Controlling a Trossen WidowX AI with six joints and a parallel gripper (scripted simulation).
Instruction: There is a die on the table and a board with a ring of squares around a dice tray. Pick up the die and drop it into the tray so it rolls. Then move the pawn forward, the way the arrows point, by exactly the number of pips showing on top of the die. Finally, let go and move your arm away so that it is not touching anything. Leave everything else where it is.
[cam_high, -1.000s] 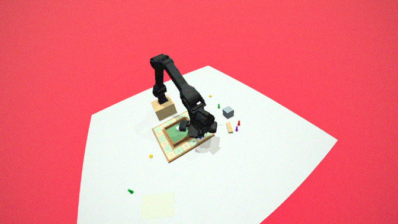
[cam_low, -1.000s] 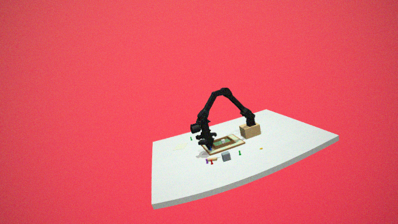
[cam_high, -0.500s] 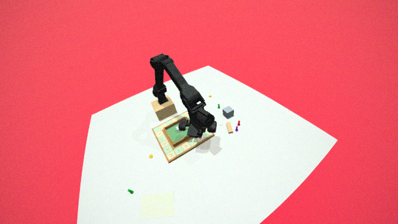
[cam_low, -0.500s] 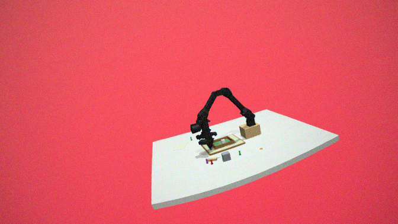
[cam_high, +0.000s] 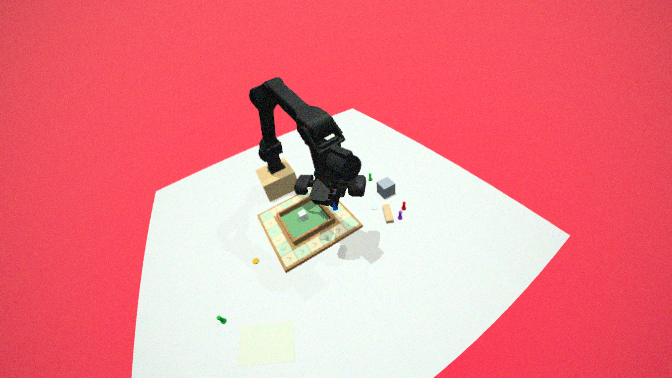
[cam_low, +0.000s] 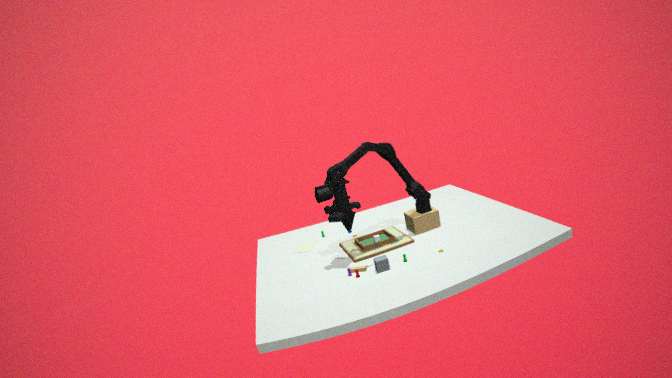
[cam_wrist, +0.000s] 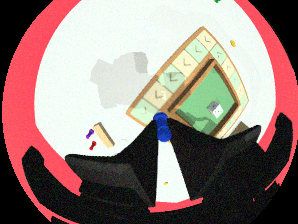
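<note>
Right now the white die is 13 cm behind my gripper tip, 10 cm below it and 7 cm to the right of it. The rest, counted from my gripper tip: tan block: 17 cm to the left, 12 cm below, 4 cm ahead; then blue pawn: 1 cm above; then green dice tray: 12 cm below, 12 cm behind, 7 cm to the right.
</note>
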